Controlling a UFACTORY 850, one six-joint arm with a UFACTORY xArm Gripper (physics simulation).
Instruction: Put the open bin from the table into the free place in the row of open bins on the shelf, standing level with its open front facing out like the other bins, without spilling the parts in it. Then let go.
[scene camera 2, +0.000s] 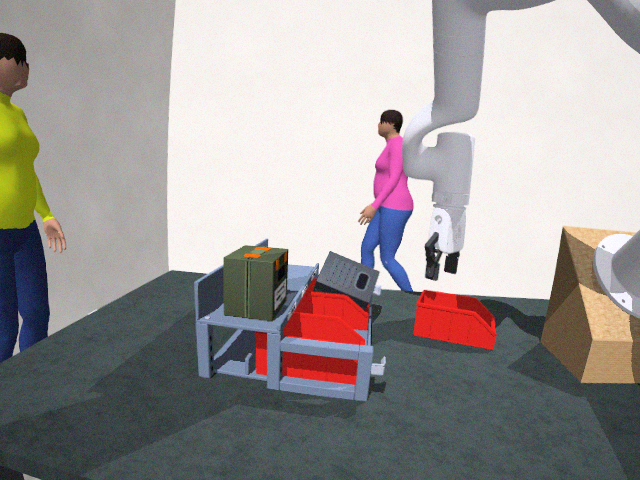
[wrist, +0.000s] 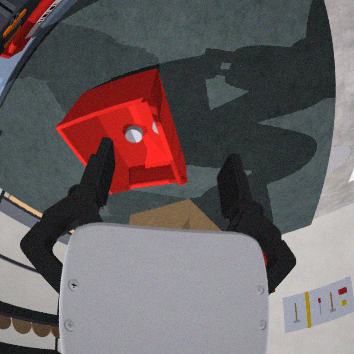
Labels:
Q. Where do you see my gripper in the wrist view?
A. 169, 157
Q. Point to a shelf bay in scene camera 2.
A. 230, 359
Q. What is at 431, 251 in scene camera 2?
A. My gripper.

